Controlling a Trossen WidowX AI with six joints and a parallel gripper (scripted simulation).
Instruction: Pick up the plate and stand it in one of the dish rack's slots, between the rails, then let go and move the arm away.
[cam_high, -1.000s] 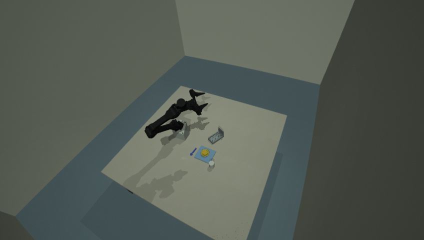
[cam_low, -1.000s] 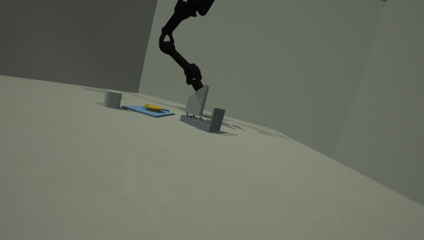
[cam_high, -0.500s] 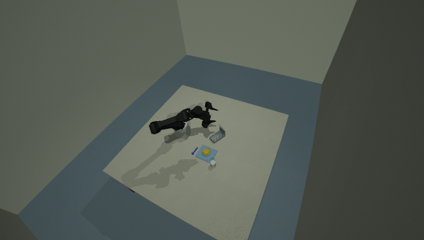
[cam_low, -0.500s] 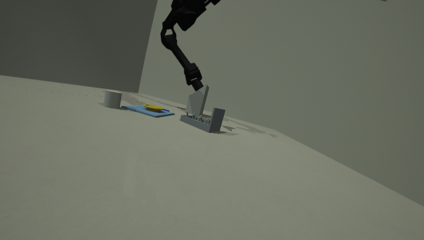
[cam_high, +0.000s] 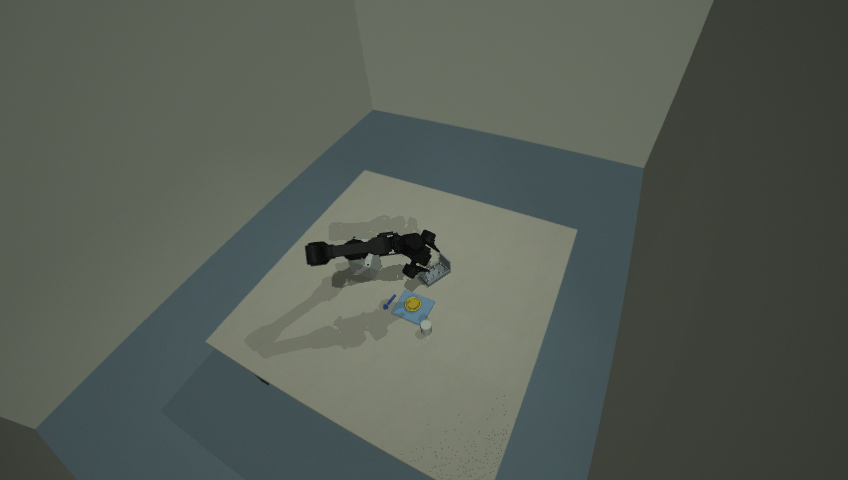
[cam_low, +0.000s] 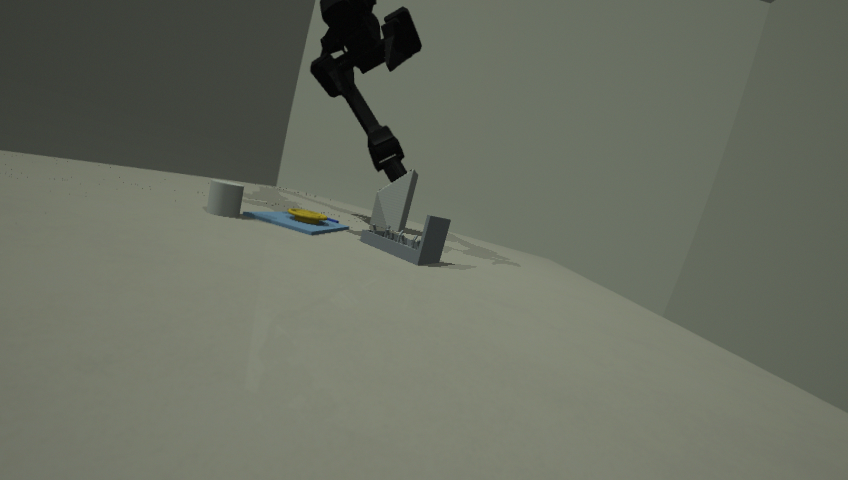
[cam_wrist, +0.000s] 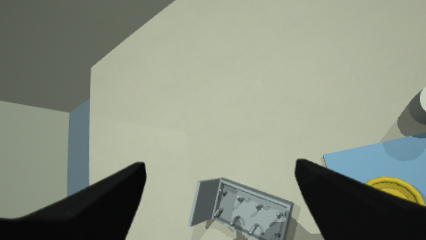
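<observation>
Now: gripper tip 230 mm above the yellow plate, 100 mm to the left of it and 60 mm past it. Also, from my gripper tip: grey dish rack 230 mm below, 100 mm to the left, 70 mm behind; blue mat 250 mm below, 100 mm to the right, 60 mm behind; white cup 230 mm below, 160 mm to the right, 50 mm ahead.
</observation>
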